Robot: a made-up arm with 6 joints.
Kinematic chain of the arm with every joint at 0, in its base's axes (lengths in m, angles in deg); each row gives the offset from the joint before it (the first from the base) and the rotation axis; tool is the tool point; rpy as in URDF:
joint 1: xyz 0 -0.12 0.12 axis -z
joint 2: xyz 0.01 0.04 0 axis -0.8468 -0.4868 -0.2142
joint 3: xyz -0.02 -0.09 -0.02 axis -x
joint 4: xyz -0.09 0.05 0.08 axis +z
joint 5: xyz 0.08 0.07 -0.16 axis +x
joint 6: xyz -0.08 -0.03 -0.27 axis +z
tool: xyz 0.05 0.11 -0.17 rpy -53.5 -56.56 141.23
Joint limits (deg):
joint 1: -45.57..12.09
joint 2: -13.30..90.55
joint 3: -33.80..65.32
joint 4: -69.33..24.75
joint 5: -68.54..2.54
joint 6: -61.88..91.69
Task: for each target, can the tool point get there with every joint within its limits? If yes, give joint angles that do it. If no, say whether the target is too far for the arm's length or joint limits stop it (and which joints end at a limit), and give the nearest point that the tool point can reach.
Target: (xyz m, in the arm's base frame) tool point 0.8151 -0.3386 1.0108
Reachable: no: too far | nearest point 0.3170 -0.4726 0.4156 | short by 0.788 m
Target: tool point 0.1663 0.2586 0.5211
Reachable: no: joint limits stop it (at a limit: joint 1, joint 2, joint 3, joint 4, joint 5, joint 6) | nearest point -0.1351 -0.0281 0.5020 | short by 0.416 m
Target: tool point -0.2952 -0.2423 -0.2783
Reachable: yes | joints -1.34 18.06 -23.63 -36.30 -60.56 77.08
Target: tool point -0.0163 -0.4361 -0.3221
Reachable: yes | joints -35.06 2.30 12.16 -31.51 -44.45 30.24
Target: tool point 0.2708 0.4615 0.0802
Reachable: no: joint limits stop it (at a limit: joint 1, joint 2, joint 3, joint 5) | nearest point 0.0437 0.3410 -0.1354 | short by 0.336 m
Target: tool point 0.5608 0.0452 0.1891
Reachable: no: joint limits stop it (at a limit: joint 1, joint 2, joint 4, joint 5) | nearest point 0.4645 -0.1320 0.0068 | short by 0.272 m
